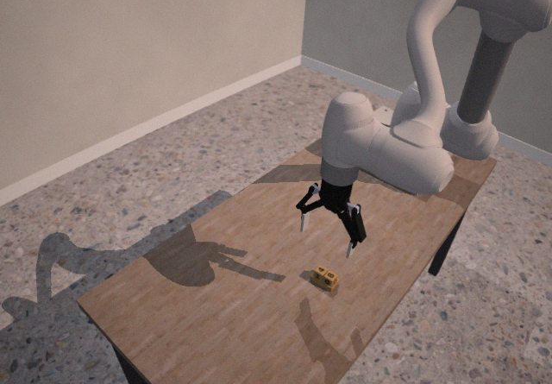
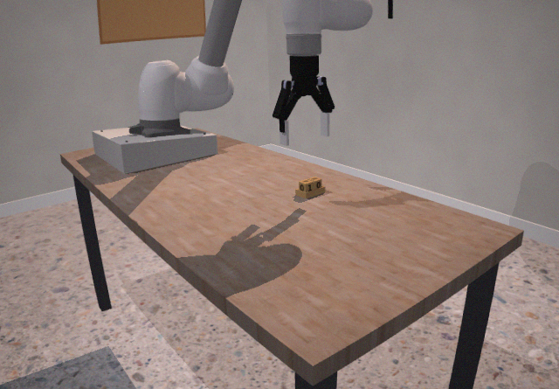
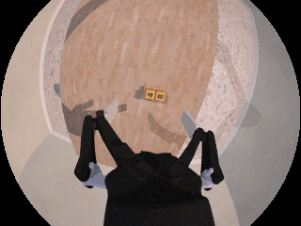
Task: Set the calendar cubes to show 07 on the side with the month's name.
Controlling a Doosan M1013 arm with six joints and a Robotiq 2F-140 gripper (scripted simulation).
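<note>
The tray is 20 mm to the left of my hand and 160 mm below it.
</note>
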